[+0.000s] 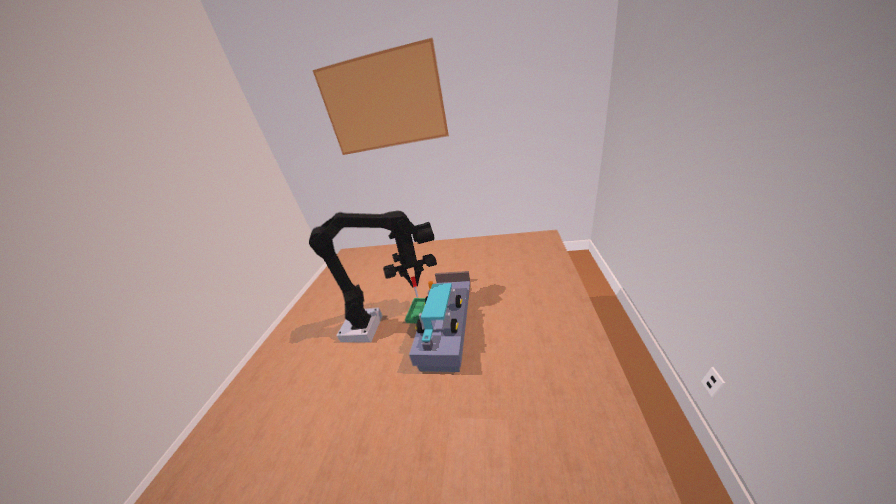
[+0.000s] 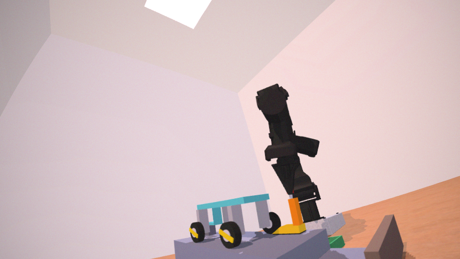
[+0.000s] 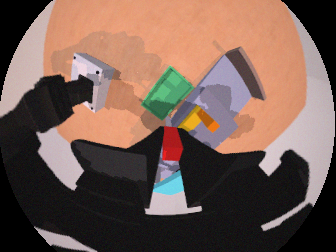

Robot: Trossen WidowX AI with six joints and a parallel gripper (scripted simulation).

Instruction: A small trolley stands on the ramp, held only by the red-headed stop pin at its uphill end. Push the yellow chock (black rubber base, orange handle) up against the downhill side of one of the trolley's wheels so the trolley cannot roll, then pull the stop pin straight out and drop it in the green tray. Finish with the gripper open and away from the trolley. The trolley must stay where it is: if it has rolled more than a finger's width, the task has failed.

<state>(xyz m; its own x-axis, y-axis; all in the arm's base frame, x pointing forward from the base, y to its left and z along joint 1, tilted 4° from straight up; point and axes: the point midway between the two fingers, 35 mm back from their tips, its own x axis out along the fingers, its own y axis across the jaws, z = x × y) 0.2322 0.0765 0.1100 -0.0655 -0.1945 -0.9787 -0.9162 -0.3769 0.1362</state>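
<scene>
The red-headed stop pin lies right at my gripper tip. The rest, counted from my gripper tip: trolley 11 cm to the right, 10 cm ahead, 3 cm below; then yellow chock 5 cm below, 5 cm ahead; then green tray 14 cm below, 2 cm behind.
</scene>
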